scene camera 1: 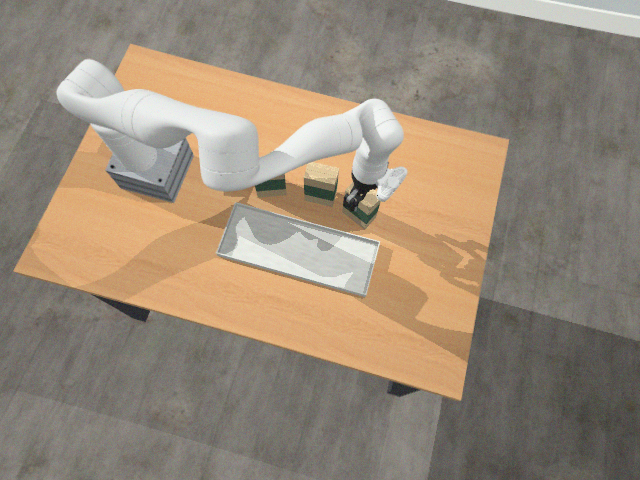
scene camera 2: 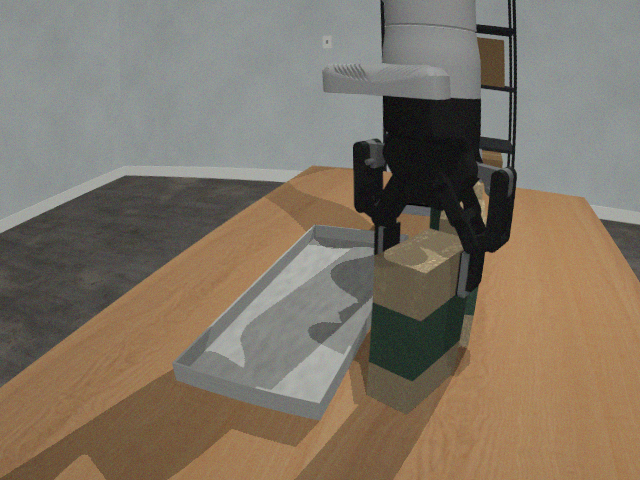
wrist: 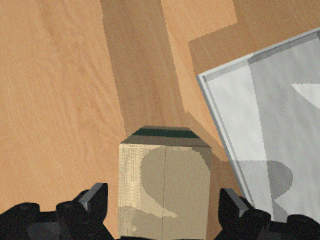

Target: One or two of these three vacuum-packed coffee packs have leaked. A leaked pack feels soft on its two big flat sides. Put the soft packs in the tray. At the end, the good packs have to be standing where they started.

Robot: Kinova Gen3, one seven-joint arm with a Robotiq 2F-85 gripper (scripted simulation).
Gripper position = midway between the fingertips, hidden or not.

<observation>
In view: the gripper (scene camera 2: 425,279) and a grey tray (scene camera 2: 301,323).
The grey tray is seen too in scene camera 1 (scene camera 1: 326,256) and in the wrist view (wrist: 259,113). The gripper shows as well in the wrist view (wrist: 163,200).
</observation>
